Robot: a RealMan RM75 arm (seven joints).
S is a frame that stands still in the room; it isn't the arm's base.
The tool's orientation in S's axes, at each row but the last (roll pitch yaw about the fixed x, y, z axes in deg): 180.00 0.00 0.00; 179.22 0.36 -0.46; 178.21 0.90 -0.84; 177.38 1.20 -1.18; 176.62 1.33 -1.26; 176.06 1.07 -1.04
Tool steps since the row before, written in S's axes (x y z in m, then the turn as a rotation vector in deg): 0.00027 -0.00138 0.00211 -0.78 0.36 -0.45; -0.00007 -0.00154 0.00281 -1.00 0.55 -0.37; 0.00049 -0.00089 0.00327 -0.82 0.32 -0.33; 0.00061 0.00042 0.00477 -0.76 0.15 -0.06; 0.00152 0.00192 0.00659 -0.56 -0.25 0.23; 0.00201 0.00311 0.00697 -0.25 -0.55 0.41
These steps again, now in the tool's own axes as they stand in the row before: 0.00027 0.00138 -0.00211 -0.78 -0.36 0.45; -0.00008 0.00158 -0.00279 -1.00 -0.55 0.37; 0.00045 0.00098 -0.00325 -0.82 -0.32 0.33; 0.00050 -0.00021 -0.00480 -0.76 -0.14 0.07; 0.00132 -0.00156 -0.00673 -0.56 0.27 -0.20; 0.00182 -0.00266 -0.00720 -0.25 0.58 -0.37
